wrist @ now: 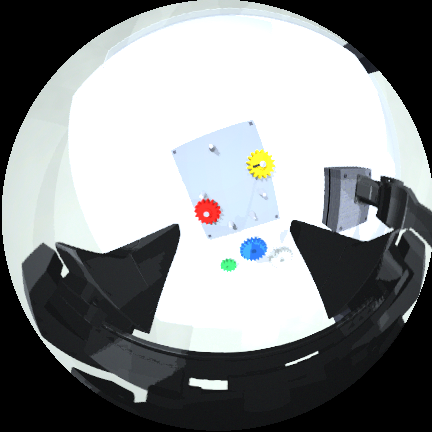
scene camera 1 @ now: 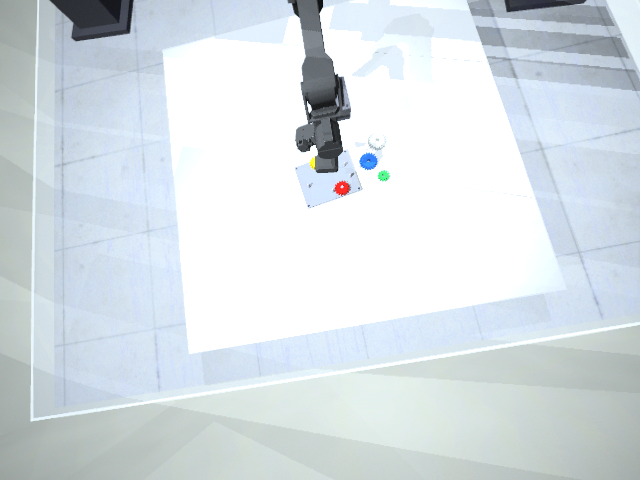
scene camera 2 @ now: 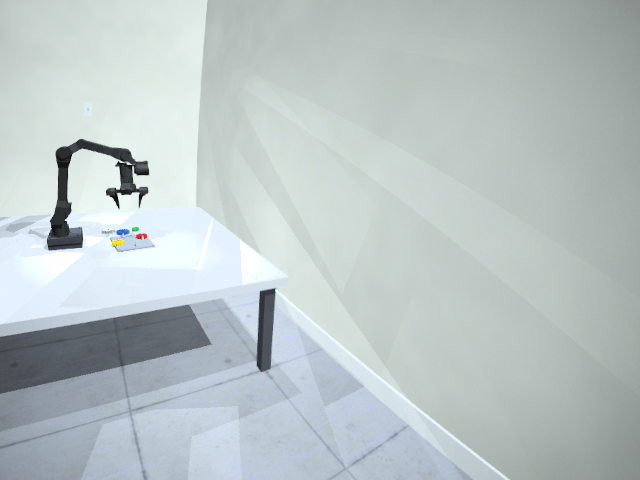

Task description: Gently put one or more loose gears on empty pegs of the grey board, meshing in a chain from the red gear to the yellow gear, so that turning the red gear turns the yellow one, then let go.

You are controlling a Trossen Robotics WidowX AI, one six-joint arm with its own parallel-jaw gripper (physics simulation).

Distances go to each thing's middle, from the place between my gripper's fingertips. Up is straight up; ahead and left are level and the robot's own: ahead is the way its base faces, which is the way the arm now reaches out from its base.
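Scene:
The grey board (scene camera 1: 321, 184) is 16 cm below my hand and 1 cm to the right of it.

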